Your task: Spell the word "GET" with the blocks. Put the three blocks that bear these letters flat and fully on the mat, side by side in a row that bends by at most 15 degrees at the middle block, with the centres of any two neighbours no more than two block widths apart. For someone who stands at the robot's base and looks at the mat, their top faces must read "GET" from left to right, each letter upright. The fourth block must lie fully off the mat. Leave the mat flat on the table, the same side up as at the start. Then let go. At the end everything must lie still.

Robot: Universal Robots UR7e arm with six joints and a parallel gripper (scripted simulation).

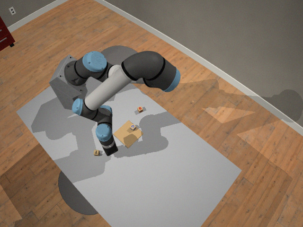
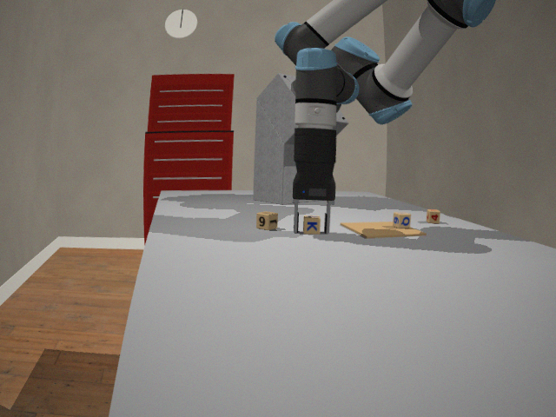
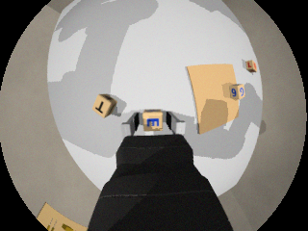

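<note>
Now: the E block right at my hand. Round my hand: tan mat (15 cm to the left, 6 cm behind, 2 cm below).
</note>
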